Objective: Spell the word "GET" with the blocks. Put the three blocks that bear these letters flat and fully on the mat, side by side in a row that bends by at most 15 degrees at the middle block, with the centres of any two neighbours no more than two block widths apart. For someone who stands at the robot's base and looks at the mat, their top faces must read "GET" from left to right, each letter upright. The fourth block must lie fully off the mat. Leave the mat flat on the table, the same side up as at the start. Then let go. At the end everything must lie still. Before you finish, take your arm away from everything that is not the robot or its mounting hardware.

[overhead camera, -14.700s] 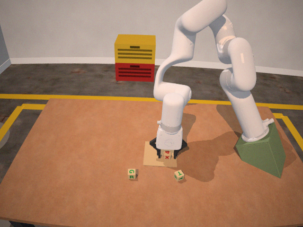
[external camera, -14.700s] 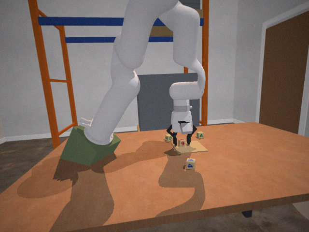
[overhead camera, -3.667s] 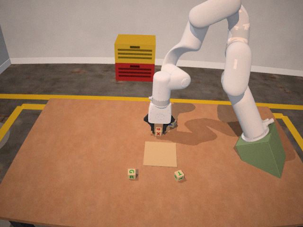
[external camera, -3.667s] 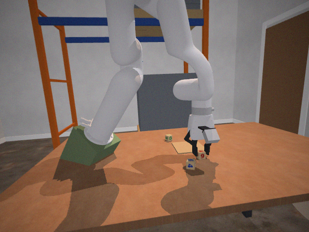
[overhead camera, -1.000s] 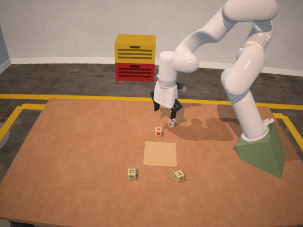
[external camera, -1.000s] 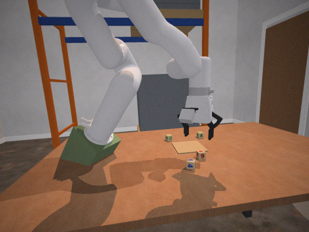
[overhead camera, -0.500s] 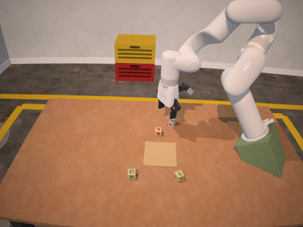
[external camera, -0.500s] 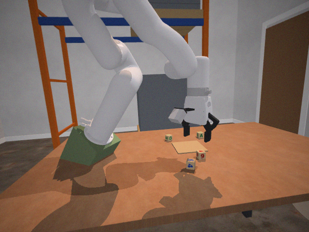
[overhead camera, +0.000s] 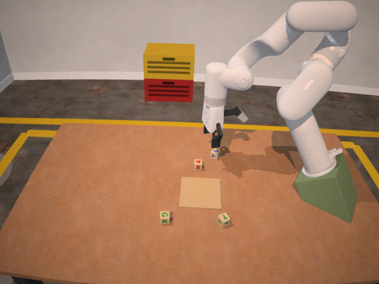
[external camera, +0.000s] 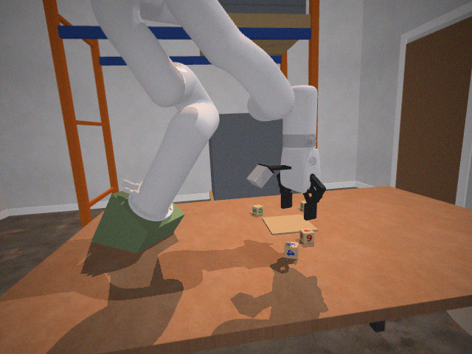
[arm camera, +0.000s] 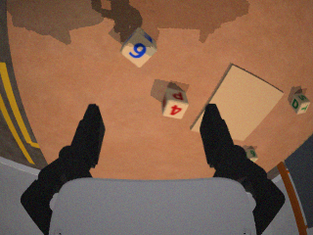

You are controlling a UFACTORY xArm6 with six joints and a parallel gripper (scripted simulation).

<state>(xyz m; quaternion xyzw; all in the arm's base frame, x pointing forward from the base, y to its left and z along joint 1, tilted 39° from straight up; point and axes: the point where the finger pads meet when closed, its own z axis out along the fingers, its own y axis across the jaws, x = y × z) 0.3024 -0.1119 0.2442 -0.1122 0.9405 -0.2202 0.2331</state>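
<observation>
Now: the e block 3 cm behind my hand, 2 cm to the right of it and 9 cm below it. From my hand the other things lie so: tan mat (6 cm ahead, 17 cm to the left, 11 cm below); then t block (1 cm ahead, 30 cm to the left, 9 cm below); then red-lettered block (5 cm ahead, 4 cm to the left, 9 cm below).
</observation>
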